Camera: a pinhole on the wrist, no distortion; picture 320 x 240 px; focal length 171.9 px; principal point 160.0 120.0 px. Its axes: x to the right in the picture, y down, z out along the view. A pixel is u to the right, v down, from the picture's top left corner.
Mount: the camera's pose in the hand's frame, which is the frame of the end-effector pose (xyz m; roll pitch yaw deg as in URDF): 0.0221 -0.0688 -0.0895 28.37 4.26 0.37
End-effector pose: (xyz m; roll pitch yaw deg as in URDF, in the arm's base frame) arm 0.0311 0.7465 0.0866 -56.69 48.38 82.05
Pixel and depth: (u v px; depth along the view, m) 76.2 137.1 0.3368
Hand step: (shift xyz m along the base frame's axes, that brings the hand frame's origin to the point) -0.0650 0.1536 0.2845
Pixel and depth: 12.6 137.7 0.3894
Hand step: -0.1152 0.0881 0.4420
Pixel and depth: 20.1 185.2 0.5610
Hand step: -0.3550 0.1070 0.5702
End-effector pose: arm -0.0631 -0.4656 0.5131 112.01 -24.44 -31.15
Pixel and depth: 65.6 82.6 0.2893
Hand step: -0.0059 -0.0400 -0.3205
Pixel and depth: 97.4 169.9 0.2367
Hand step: -0.0268 -0.1010 -0.1748
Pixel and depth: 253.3 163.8 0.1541
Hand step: 0.1270 -0.0929 -0.0615
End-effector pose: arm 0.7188 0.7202 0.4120 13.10 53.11 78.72
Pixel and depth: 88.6 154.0 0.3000
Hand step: 0.2167 0.0460 0.1656
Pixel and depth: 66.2 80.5 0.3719
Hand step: 0.3568 -0.0590 0.2057
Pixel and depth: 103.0 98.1 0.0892
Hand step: 0.1060 -0.0560 -0.0236
